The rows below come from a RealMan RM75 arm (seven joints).
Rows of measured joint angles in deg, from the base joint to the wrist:
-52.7, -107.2, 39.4, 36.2, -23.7, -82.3, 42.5
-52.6, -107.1, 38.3, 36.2, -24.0, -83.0, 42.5
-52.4, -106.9, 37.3, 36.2, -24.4, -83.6, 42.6
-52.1, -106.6, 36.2, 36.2, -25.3, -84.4, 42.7
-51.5, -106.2, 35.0, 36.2, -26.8, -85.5, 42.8
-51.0, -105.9, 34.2, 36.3, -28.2, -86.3, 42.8
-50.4, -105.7, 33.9, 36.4, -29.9, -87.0, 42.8
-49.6, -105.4, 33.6, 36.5, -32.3, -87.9, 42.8
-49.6, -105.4, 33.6, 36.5, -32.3, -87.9, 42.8
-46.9, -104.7, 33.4, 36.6, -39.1, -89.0, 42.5
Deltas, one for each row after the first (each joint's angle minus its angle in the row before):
0.1, 0.1, -1.1, 0.0, -0.3, -0.7, 0.0
0.2, 0.2, -1.0, 0.0, -0.4, -0.6, 0.1
0.3, 0.3, -1.1, 0.0, -0.9, -0.8, 0.1
0.6, 0.4, -1.2, 0.0, -1.5, -1.1, 0.1
0.5, 0.3, -0.8, 0.1, -1.4, -0.8, 0.0
0.6, 0.2, -0.3, 0.1, -1.7, -0.7, 0.0
0.8, 0.3, -0.3, 0.1, -2.4, -0.9, 0.0
0.0, 0.0, 0.0, 0.0, 0.0, 0.0, 0.0
2.7, 0.7, -0.2, 0.1, -6.8, -1.1, -0.3

